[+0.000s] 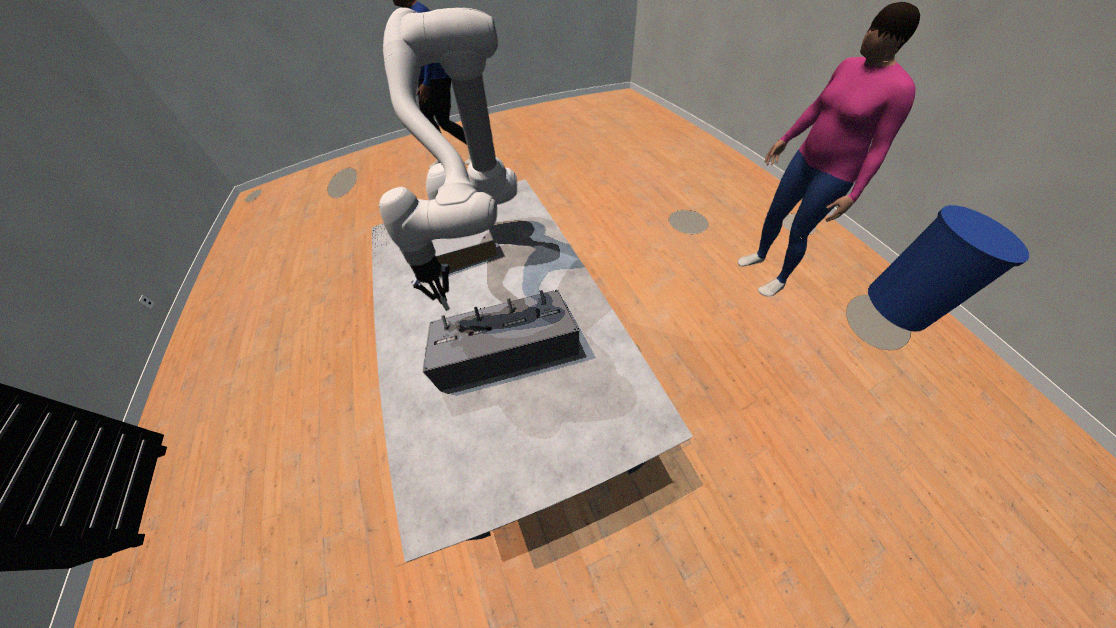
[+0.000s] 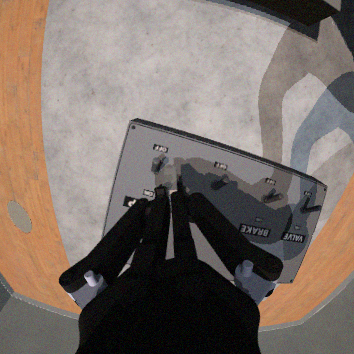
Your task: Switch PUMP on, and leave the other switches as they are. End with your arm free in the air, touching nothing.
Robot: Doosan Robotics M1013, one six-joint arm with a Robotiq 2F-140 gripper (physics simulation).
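Frame: origin at the arm's base, x ahead, y left, z up, level; metres.
Seen in the pictures: gripper, fingertip midpoint: [image 1: 446, 307] [image 2: 171, 176].
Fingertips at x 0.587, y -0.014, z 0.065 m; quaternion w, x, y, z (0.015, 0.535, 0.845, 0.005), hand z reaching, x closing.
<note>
Pixels of each thing's top centre, then the offset from my fingertips to it. Level surfaces: height alone.
- PUMP switch, middle of its top: [image 2: 153, 169] [image 1: 442, 318] dx +0.013, dy -0.026, dz -0.035 m
- FAN switch, middle of its top: [image 2: 223, 188] [image 1: 475, 309] dx +0.007, dy +0.094, dz -0.035 m
- BRAKE switch, middle of its top: [image 2: 277, 203] [image 1: 509, 301] dx +0.001, dy +0.214, dz -0.035 m
- VALVE switch, middle of its top: [image 2: 316, 213] [image 1: 542, 293] dx -0.004, dy +0.333, dz -0.035 m
- table, its level: dz -0.161 m
A grey switch box [image 1: 507, 356] [image 2: 140, 135] stands on the table. The PUMP switch [image 1: 444, 321] [image 2: 157, 164] is at its left end, with its lever by the OFF label. The FAN switch [image 1: 478, 313] [image 2: 220, 181], BRAKE switch [image 1: 510, 305] [image 2: 273, 195] and VALVE switch [image 1: 543, 297] [image 2: 311, 206] also have their levers near OFF. My gripper [image 1: 445, 306] [image 2: 171, 176] is shut and empty, with its tips close to the PUMP lever; whether they touch it I cannot tell. The fingers hide the FAN label and part of the PUMP label.
A dark box [image 1: 472, 257] [image 2: 300, 10] lies behind the switch box on the table [image 1: 483, 476] [image 2: 100, 75]. A person in pink [image 1: 858, 117] and a blue barrel [image 1: 944, 269] stand to the right. A black slatted unit [image 1: 78, 468] is at the left. Another person is partly hidden behind the arm.
</note>
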